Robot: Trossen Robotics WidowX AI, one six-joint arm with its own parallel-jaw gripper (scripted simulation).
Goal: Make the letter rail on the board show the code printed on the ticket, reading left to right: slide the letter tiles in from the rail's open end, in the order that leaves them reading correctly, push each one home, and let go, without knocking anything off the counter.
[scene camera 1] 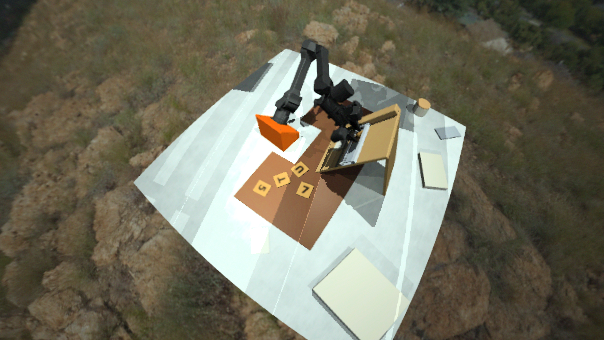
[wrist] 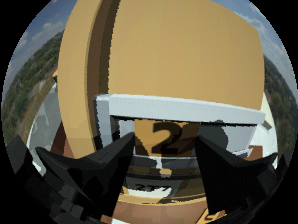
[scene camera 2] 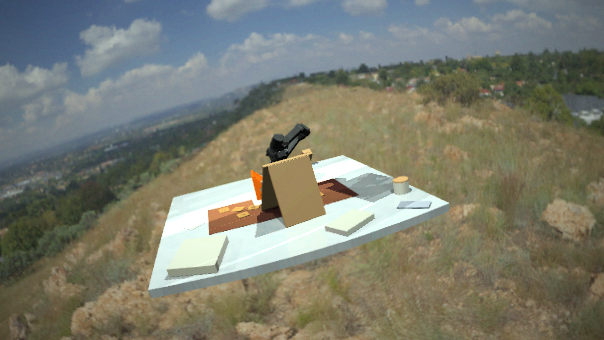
cream block: scene camera 1; scene camera 2; not seen in the wrist view (hidden by a tan slanted board)
same spot on cream block: (scene camera 1: 432, 171) = (scene camera 2: 346, 220)
